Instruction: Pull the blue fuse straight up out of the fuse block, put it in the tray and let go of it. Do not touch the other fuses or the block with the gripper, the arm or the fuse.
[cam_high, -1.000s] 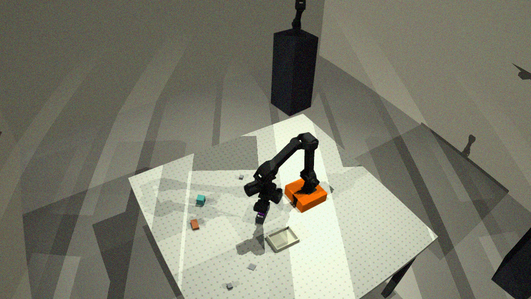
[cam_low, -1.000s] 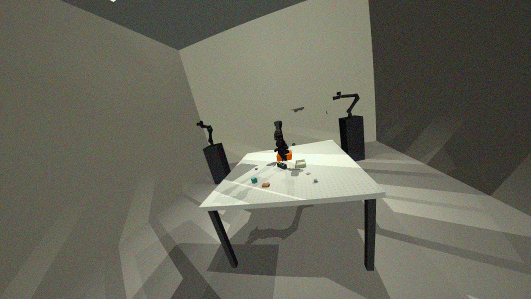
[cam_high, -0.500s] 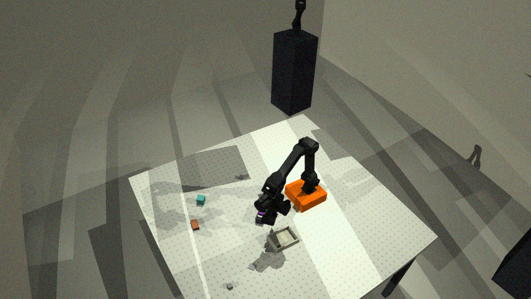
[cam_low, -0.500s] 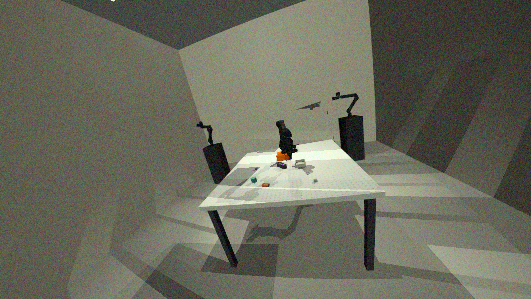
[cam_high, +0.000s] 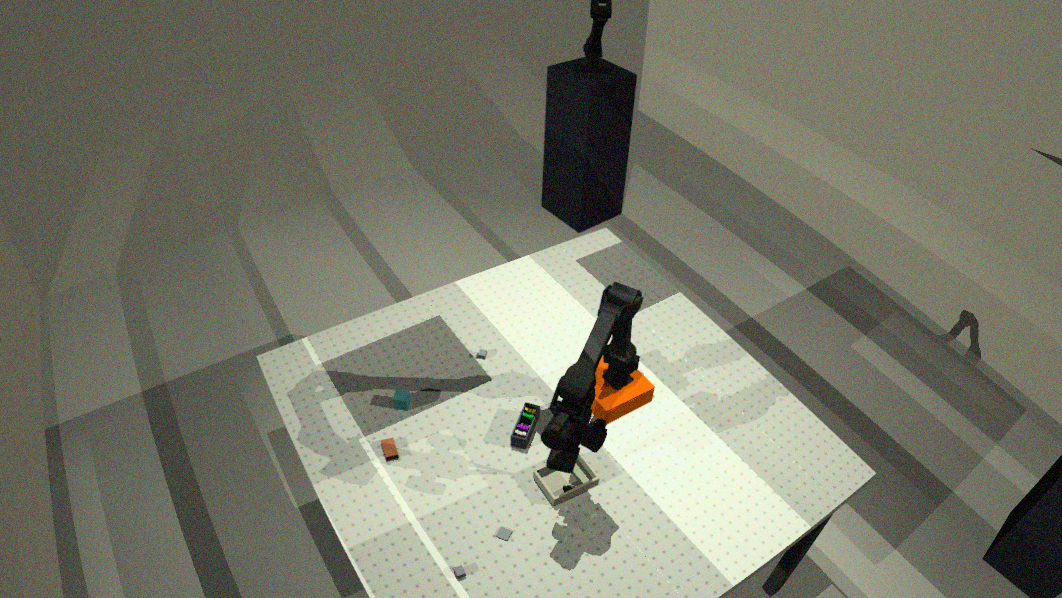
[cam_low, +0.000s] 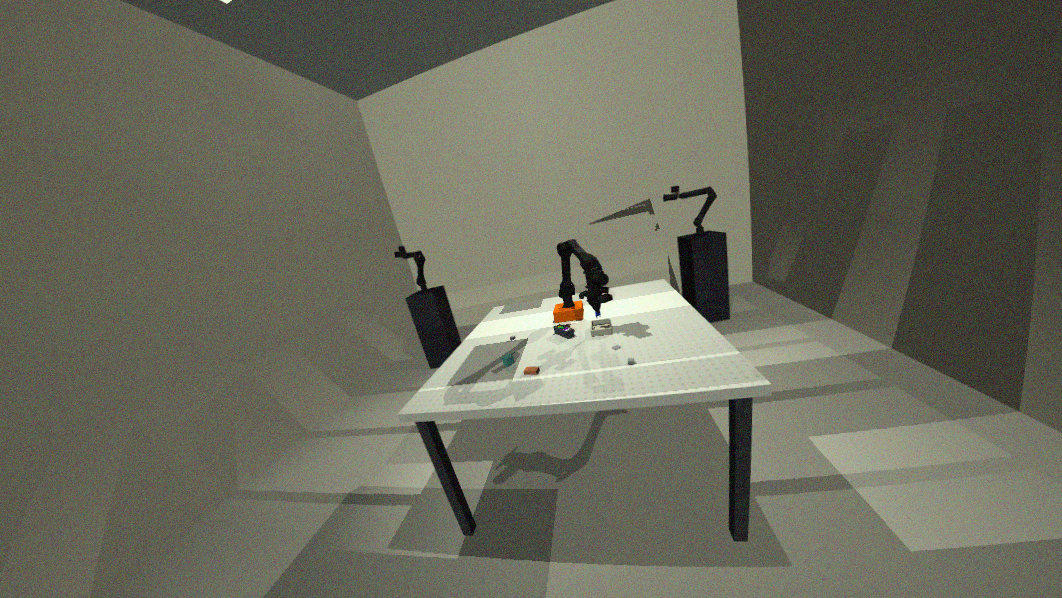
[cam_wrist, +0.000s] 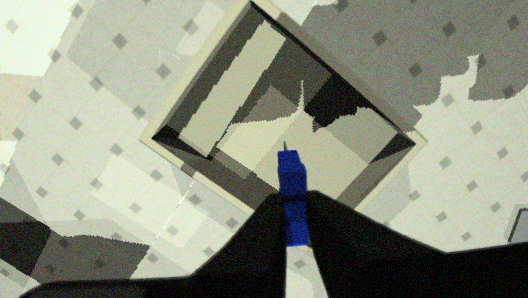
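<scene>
Now: the blue fuse 1 cm below my gripper tip. Round my gripper tip: green fuse (4 cm behind, 20 cm to the right, 7 cm below); tray (9 cm below); purple fuse (17 cm to the right, 7 cm below).
</scene>
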